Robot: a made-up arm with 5 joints.
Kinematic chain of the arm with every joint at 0, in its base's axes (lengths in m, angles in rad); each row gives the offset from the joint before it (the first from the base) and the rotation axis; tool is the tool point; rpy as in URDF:
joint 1: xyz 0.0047 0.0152 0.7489 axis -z
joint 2: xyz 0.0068 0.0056 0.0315 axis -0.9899 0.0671 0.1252
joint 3: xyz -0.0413 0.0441 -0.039 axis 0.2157 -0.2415 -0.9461
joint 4: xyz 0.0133 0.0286 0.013 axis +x
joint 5: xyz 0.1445 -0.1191 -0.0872 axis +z
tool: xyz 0.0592 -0.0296 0.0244 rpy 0 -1.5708 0
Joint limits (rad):
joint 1: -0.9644..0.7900
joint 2: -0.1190..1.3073
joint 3: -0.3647..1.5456
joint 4: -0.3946..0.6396
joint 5: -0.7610..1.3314
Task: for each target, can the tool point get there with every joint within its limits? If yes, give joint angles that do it. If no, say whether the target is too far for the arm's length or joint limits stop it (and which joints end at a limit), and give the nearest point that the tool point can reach.
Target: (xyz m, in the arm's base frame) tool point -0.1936 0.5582 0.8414
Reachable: no: too far | nearest point -0.0208 0.2118 0.6582 | short by 0.428 m
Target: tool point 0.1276 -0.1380 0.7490
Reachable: yes | joints 0.1440 0.1434 0.1890 -0.2167 -0.3175
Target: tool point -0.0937 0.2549 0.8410
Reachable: no: joint limits stop it (at a limit: joint 1, joint 2, joint 3, joint 4, joint 5) | nearest point 0.0498 0.1952 0.7147 | short by 0.200 m
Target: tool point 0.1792 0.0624 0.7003
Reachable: yes | joints -0.4788 0.7360 -0.0723 -0.0602 1.1001
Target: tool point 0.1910 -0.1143 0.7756
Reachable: yes | joints -0.6862 0.7378 1.0239 0.4761 -0.2235
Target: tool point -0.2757 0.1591 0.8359
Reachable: no: joint limits stop it (at a limit: joint 1, joint 3, joint 4, joint 5) | nearest point -0.2330 0.0110 0.8275 | short by 0.154 m
